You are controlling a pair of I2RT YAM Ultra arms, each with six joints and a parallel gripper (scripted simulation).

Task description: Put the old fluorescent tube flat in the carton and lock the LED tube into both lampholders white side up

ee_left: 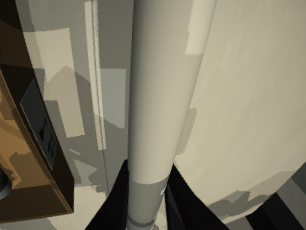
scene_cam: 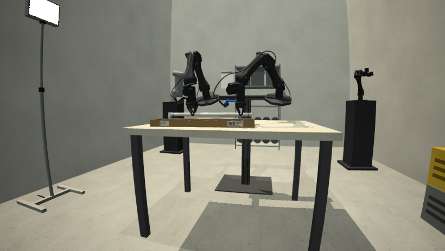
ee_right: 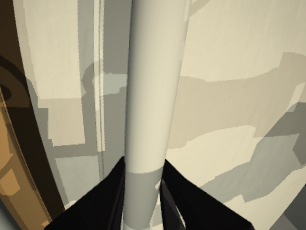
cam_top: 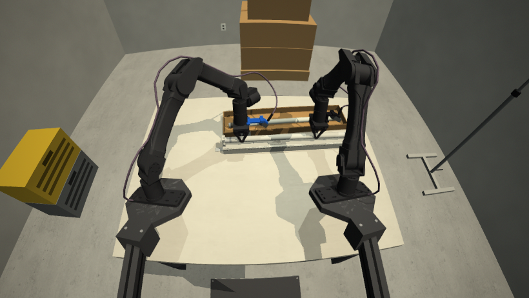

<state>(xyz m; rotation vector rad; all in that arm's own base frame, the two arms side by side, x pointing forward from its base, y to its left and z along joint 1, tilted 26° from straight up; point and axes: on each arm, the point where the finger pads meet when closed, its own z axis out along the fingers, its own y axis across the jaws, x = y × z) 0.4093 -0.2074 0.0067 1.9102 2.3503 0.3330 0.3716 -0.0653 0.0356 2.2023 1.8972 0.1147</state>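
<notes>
The white light fixture is 12 cm to the left of my right hand and 1 cm below it. Also, from my right hand: old fluorescent tube: 14 cm ahead, 12 cm to the left, 5 cm below; LED tube: 12 cm to the left; brown carton: 15 cm ahead, 12 cm to the left, 5 cm below.
</notes>
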